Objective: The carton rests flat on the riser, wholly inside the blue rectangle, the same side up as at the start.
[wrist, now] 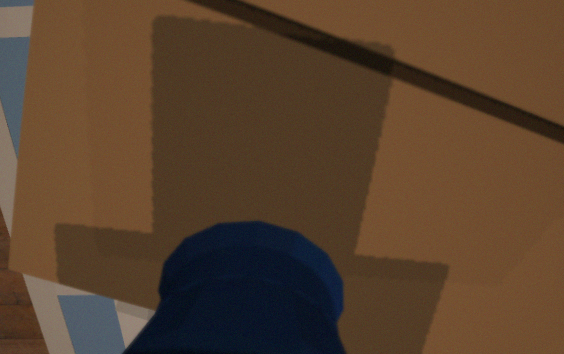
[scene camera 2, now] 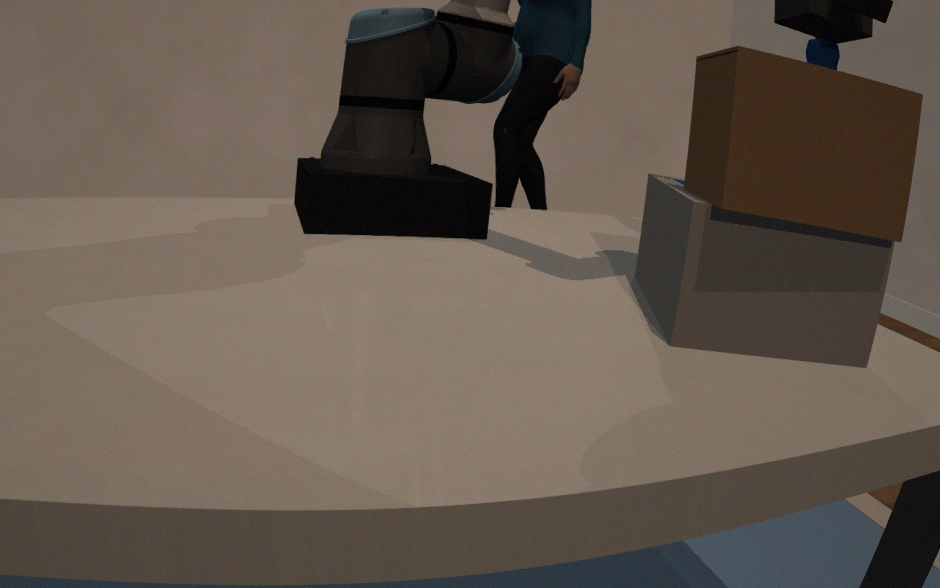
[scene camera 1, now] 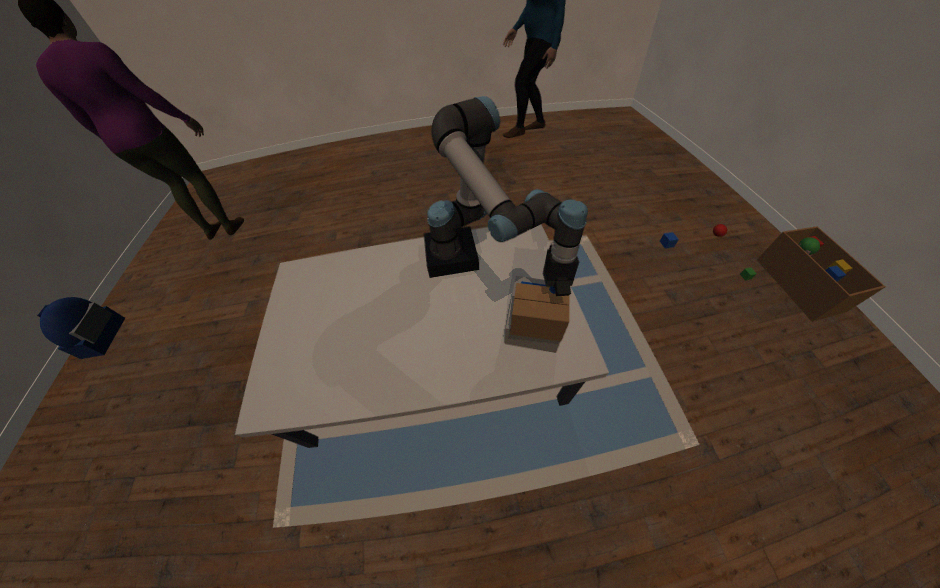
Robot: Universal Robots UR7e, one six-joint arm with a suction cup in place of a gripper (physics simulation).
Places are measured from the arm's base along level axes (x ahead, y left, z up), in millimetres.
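Pixels of known places: end effector, tool point: [wrist: 251, 300] [scene camera 1: 554, 289]; arm's base, origin of the base link: [scene camera 2: 374, 168] [scene camera 1: 446, 248].
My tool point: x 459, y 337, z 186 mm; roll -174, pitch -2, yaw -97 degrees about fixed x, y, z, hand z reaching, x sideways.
For each thing: its middle in the pictures, then the offset to it from my tool point. Level surfaces: height alone.
- brown carton, body centre: [wrist: 410, 89] [scene camera 2: 799, 143] [scene camera 1: 539, 312] dx +32, dy -53, dz -73 mm
- grey riser, body centre: [scene camera 2: 750, 259] [scene camera 1: 535, 313] dx -42, dy -29, dz -198 mm
- white table, its level: dz -258 mm
The brown carton [scene camera 1: 539, 314] [scene camera 2: 775, 132] [wrist: 274, 133] sits on the grey riser [scene camera 1: 528, 342] [scene camera 2: 742, 303] near the table's right edge. My suction cup [scene camera 1: 556, 292] [scene camera 2: 824, 55] [wrist: 252, 266] stands at the carton's top face, close to its back right edge. The suction is off and it holds nothing. I cannot tell whether the cup still touches the carton. A dark seam crosses the carton's top in the wrist view.
The arm's black base [scene camera 1: 450, 251] [scene camera 2: 391, 201] stands at the back of the white table [scene camera 1: 331, 354] [scene camera 2: 394, 379]. A blue-striped floor mat [scene camera 1: 483, 442] lies under the table. Two people [scene camera 1: 138, 126] [scene camera 1: 534, 56] stand at the back. A toy box [scene camera 1: 812, 272] and small blocks [scene camera 1: 668, 239] lie to the right.
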